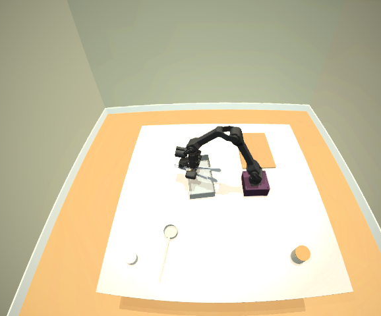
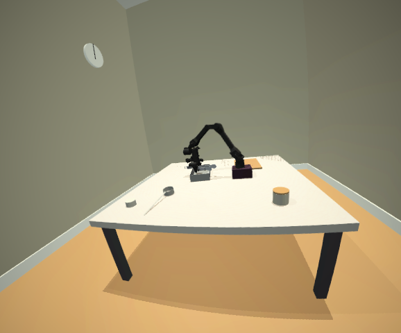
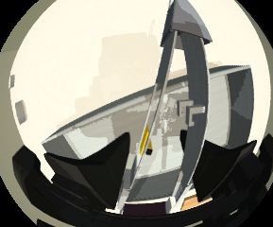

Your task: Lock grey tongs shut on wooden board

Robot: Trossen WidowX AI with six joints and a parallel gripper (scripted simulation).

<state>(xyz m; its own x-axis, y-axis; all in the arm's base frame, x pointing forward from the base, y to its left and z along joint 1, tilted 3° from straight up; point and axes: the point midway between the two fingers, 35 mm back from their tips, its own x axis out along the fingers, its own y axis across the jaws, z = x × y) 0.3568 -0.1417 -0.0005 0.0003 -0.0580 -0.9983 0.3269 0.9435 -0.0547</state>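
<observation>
Right now my gripper tip is 30 mm past the grey roasting tin and 10 mm to the right of it. The rest, counted from my gripper tip: white dish: 380 mm ahead, 500 mm to the left, 10 mm below; cork-lidded jar: 490 mm behind, 610 mm to the left; wooden board: 470 mm behind, 180 mm to the right, 20 mm below.
</observation>
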